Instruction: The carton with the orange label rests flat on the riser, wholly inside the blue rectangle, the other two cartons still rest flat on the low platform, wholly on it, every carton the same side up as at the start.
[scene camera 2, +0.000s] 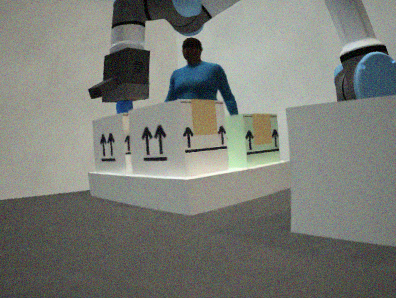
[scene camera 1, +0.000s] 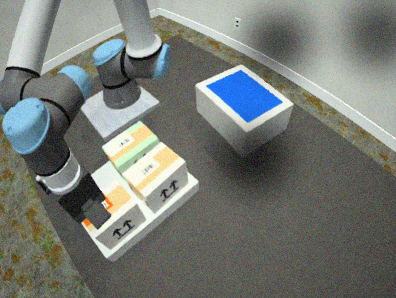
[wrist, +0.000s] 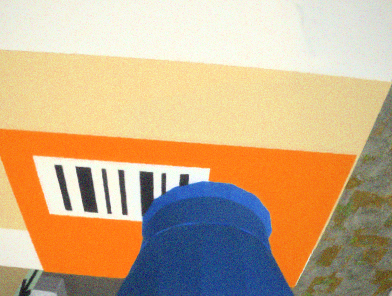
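Pixels of known places: hand, its tool point: [wrist: 206, 199]; arm's base, origin of its link: [scene camera 1: 122, 95].
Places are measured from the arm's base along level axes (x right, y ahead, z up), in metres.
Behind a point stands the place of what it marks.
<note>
The carton with the orange label [scene camera 1: 122, 225] @[x 0.357, y 0.433, z 0.095 m] [scene camera 2: 117, 137] @[x 0.321, y 0.437, z 0.092 m] [wrist: 280, 110] @[x 0.400, y 0.401, z 0.134 m] rests flat on the low platform [scene camera 1: 155, 220] @[x 0.285, y 0.453, z 0.017 m] [scene camera 2: 150, 192] @[x 0.217, y 0.463, z 0.006 m]. My gripper [scene camera 2: 124, 106] [wrist: 206, 215] has its blue suction cup down on this carton's top, over the orange label beside the barcode; suction holds it there. In scene camera 1 the gripper body hides the cup and part of the label. A white-sided carton [scene camera 1: 175, 182] @[x 0.191, y 0.455, z 0.089 m] [scene camera 2: 167, 120] @[x 0.179, y 0.455, z 0.107 m] and a green carton [scene camera 1: 135, 156] @[x 0.202, y 0.329, z 0.105 m] [scene camera 2: 236, 142] @[x 0.145, y 0.339, z 0.068 m] rest flat on the platform. The blue rectangle [scene camera 1: 245, 95] @[x -0.162, y 0.438, z 0.101 m] lies on top of the riser [scene camera 1: 220, 120] @[x -0.070, y 0.407, z 0.047 m] [scene camera 2: 345, 170] @[x -0.101, y 0.539, z 0.042 m].
The arm's base plate [scene camera 1: 120, 120] @[x 0.093, y 0.098, z 0.002 m] stands behind the platform, close to the green carton. The white-sided carton stands close beside the orange-labelled one, on the riser's side. A person in blue [scene camera 2: 200, 82] is behind the cartons. White walls stand beyond the dark mat.
</note>
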